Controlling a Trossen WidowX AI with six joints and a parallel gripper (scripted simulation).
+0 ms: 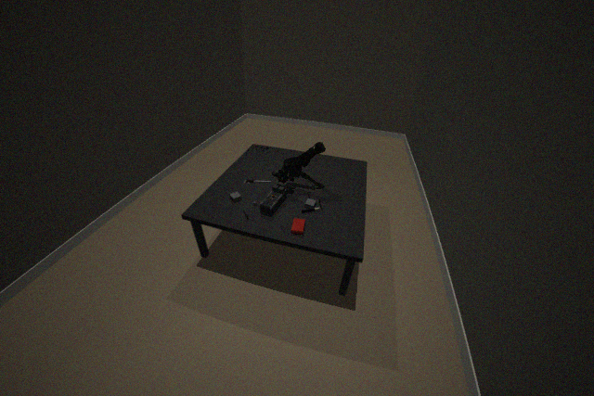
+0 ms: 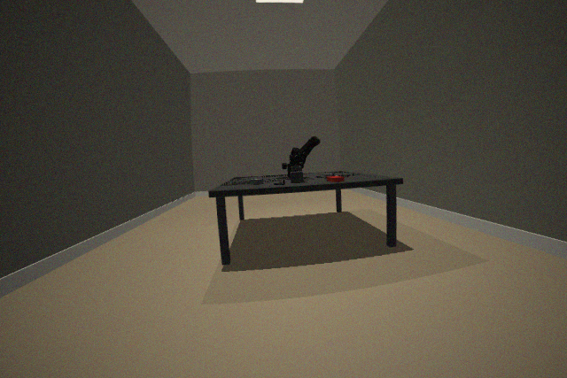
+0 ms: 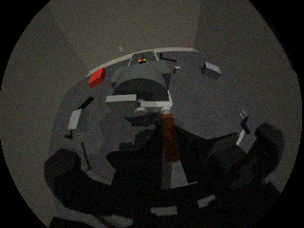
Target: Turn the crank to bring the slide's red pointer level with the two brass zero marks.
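The red pointer is 170 mm ahead of my gripper tip, 20 mm to the right of it and 20 mm above it. Also, from my gripper tip: crank handle (20 mm behind, 20 mm above).
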